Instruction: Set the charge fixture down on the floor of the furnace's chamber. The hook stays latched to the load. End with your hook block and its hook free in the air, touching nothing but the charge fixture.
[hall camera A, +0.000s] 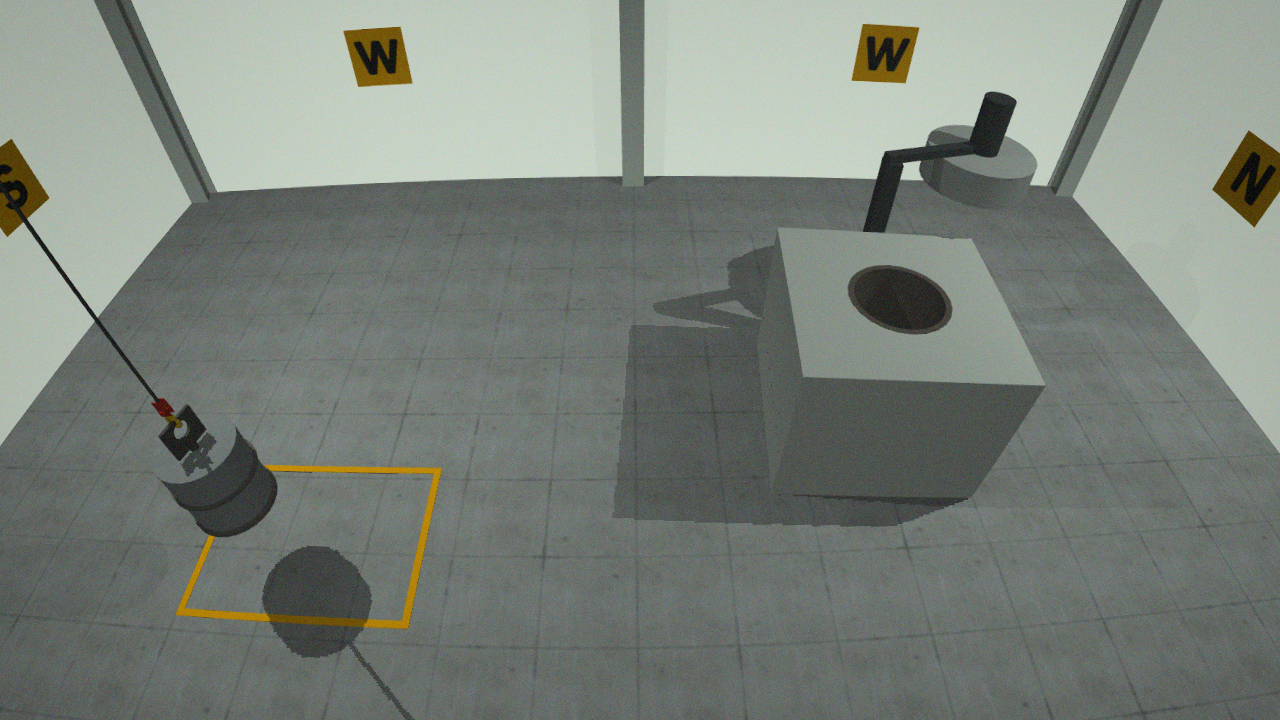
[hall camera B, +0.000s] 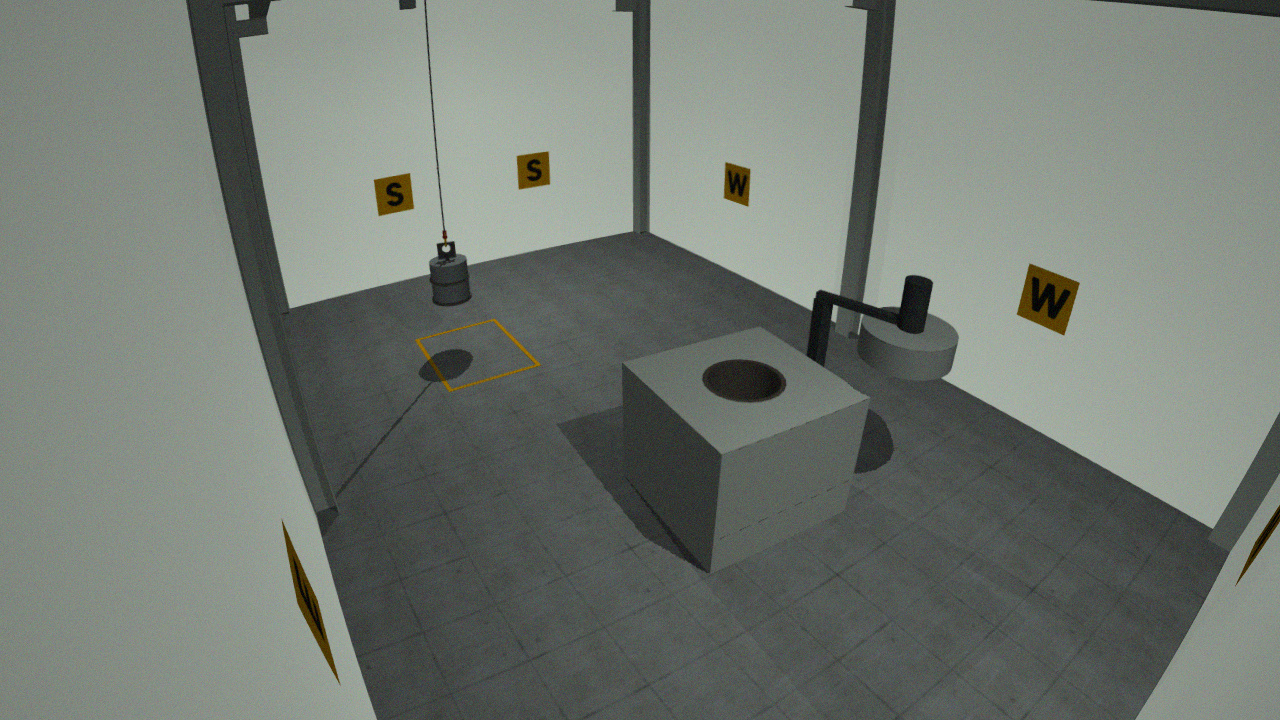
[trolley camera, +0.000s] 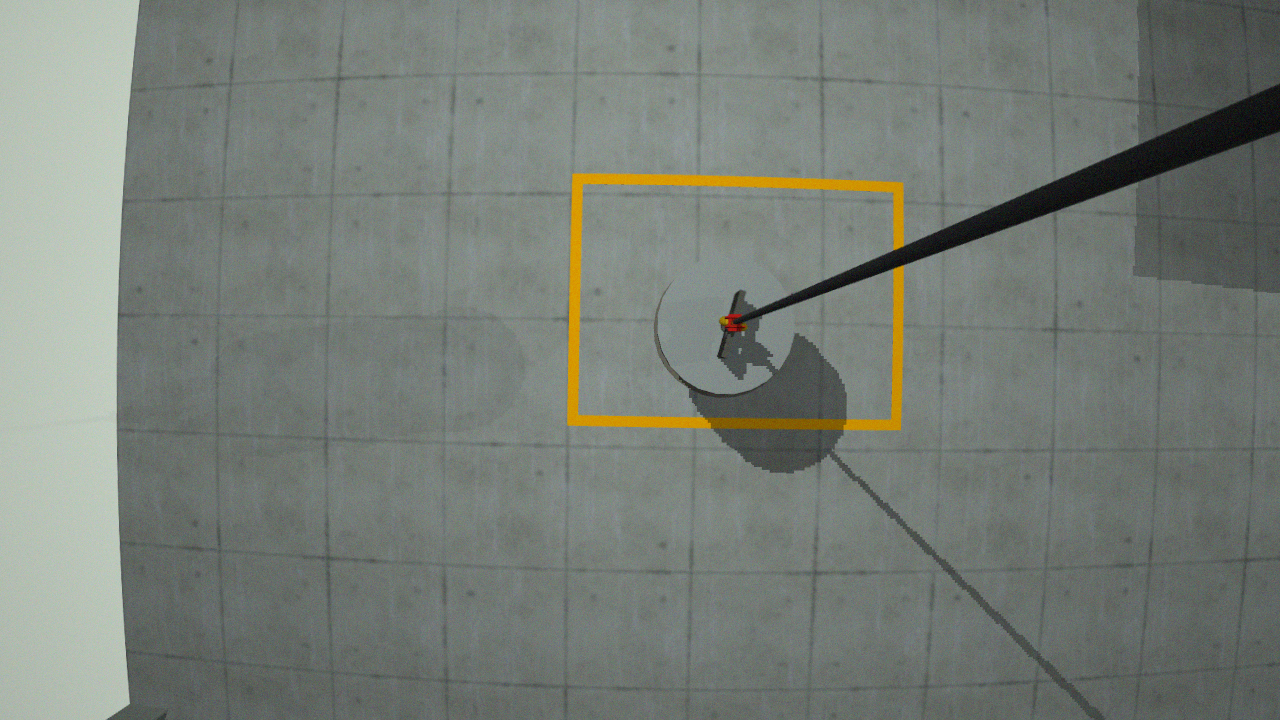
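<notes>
The charge fixture (hall camera A: 223, 488) (hall camera B: 450, 282) (trolley camera: 698, 331), a grey ribbed drum with a dark lug plate on top, hangs in the air on the chain; its shadow falls on the floor apart from it. My hook (hall camera A: 173, 418) (hall camera B: 444, 240) (trolley camera: 732, 323), yellow under a small red block, is latched in the lug's hole. The furnace (hall camera A: 904, 438) (hall camera B: 787, 474) is a pale grey box with a round, brown-rimmed opening in its top. The chamber's floor is hidden in both hall views. The furnace does not show in the trolley view.
A yellow rectangle (hall camera A: 425, 546) (hall camera B: 515, 341) (trolley camera: 897, 304) is marked on the floor below the fixture. A round grey lid (hall camera A: 1011, 179) (hall camera B: 926, 358) hangs on a dark swing arm (hall camera A: 883, 192) (hall camera B: 818, 326), swung aside from the opening, behind the furnace in hall camera A.
</notes>
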